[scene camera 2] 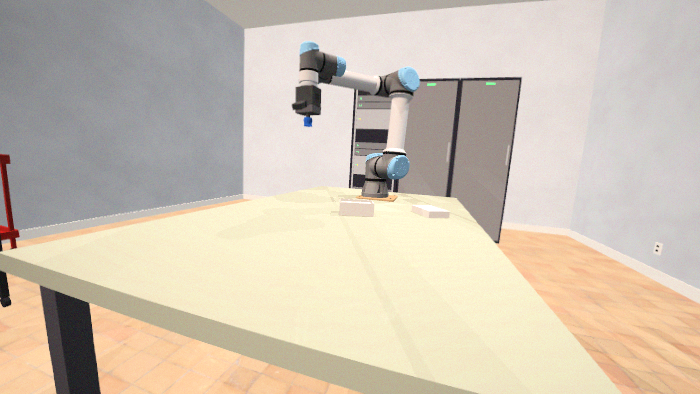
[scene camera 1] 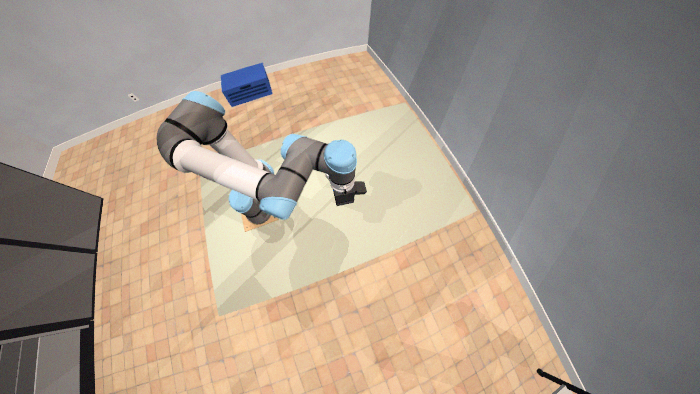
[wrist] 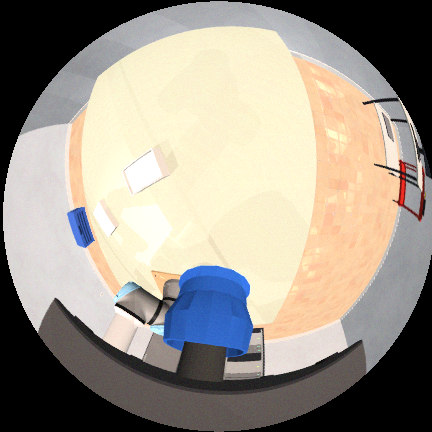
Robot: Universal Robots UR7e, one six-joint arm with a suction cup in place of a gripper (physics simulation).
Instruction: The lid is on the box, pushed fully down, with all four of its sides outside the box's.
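Seen in the pictures: hand at its tool point: (scene camera 2: 307, 126) (wrist: 213, 290); arm's base at its link origin: (scene camera 2: 374, 196) (scene camera 1: 259, 211).
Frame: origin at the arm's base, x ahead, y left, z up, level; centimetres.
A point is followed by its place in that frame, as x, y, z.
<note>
The white box (scene camera 2: 356, 208) @(50.9, 11.0, 1.9) (wrist: 146, 172) @(47.0, 7.3, 3.1) stands open-topped on the table (scene camera 2: 300, 280) @(102.2, 23.7, -0.8) (wrist: 240, 165) @(50.1, -16.8, -0.8). The white lid (scene camera 2: 430, 211) @(35.2, 34.8, 1.6) (wrist: 106, 218) @(29.5, 30.3, 1.8) lies flat on the table, apart from the box, to its right in scene camera 2 and nearer the table's side edge. My gripper, a blue suction cup (scene camera 2: 308, 125) (wrist: 215, 275), points down high above the table, with nothing on it; suction is off, so it is open. It is well clear of both the box and the lid. In scene camera 1 the box and the lid do not show, and the arm hides part of the table.
The arm's base stands on an orange plate (scene camera 1: 248, 227) @(-6.9, -8.0, -0.2) (scene camera 2: 392, 199) @(7.5, 12.2, 0.4) at the table's far end. A blue cabinet (scene camera 1: 246, 84) (wrist: 80, 227) stands on the floor by the wall. Grey rack cabinets (scene camera 2: 480, 150) stand behind the arm. A red-framed cart (scene camera 2: 6, 195) (wrist: 402, 185) stands beside the table.
</note>
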